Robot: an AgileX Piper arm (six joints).
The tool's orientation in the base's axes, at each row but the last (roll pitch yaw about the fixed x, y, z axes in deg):
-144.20 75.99 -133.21
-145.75 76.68 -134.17
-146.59 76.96 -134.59
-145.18 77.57 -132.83
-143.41 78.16 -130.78
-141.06 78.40 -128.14
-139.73 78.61 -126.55
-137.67 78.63 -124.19
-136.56 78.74 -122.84
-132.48 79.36 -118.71
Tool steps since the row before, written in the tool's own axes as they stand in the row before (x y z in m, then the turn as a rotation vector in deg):
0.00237 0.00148 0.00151 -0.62 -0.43 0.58
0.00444 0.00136 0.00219 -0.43 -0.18 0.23
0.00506 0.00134 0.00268 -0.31 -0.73 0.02
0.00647 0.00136 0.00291 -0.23 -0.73 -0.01
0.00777 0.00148 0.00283 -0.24 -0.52 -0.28
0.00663 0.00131 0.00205 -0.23 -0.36 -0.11
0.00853 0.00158 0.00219 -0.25 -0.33 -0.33
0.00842 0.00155 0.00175 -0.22 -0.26 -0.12
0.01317 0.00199 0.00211 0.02 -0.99 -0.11
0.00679 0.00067 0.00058 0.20 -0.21 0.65
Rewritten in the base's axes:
0.00076 0.00128 -0.00281 0.75 -0.21 0.55
0.00111 0.00099 -0.00491 0.33 -0.06 0.40
0.00149 0.00100 -0.00560 0.23 -0.65 0.39
0.00155 0.00088 -0.00700 0.19 -0.67 0.32
0.00135 0.00080 -0.00825 -0.12 -0.52 0.34
0.00085 0.00065 -0.00698 0.01 -0.33 0.29
0.00074 0.00064 -0.00889 -0.21 -0.35 0.34
0.00038 0.00050 -0.00872 -0.03 -0.24 0.27
0.00015 0.00023 -0.01348 0.13 -0.98 0.13
-0.00021 -0.00032 -0.00684 0.66 -0.09 -0.25

